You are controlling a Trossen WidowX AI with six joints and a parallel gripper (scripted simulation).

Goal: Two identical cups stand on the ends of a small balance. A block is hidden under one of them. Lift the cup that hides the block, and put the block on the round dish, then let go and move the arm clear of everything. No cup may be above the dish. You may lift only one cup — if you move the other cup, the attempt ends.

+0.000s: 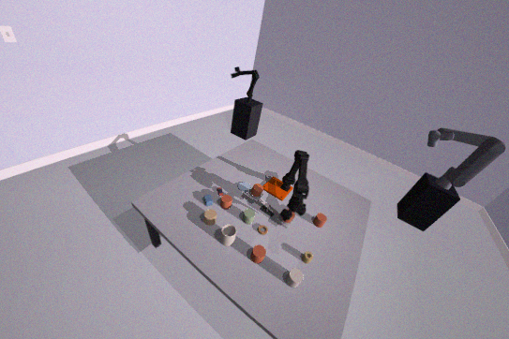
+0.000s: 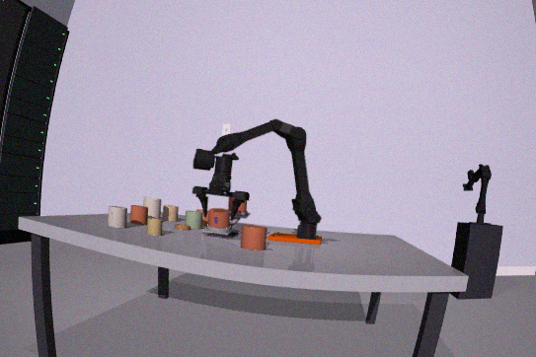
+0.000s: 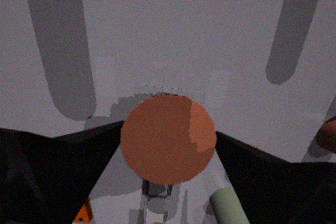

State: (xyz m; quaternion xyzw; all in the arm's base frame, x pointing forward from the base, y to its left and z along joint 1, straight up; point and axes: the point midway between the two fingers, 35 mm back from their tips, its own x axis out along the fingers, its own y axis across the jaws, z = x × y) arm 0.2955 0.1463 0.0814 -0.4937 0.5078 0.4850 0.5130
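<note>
My gripper tip is now 2 cm above the grey block. The rest, counted from my gripper tip: balance 14 cm to the right, 4 cm below; then pale round dish 8 cm behind, 39 cm to the right, 6 cm below; then balance beam 1 cm behind, 14 cm to the right, 2 cm below.
</note>
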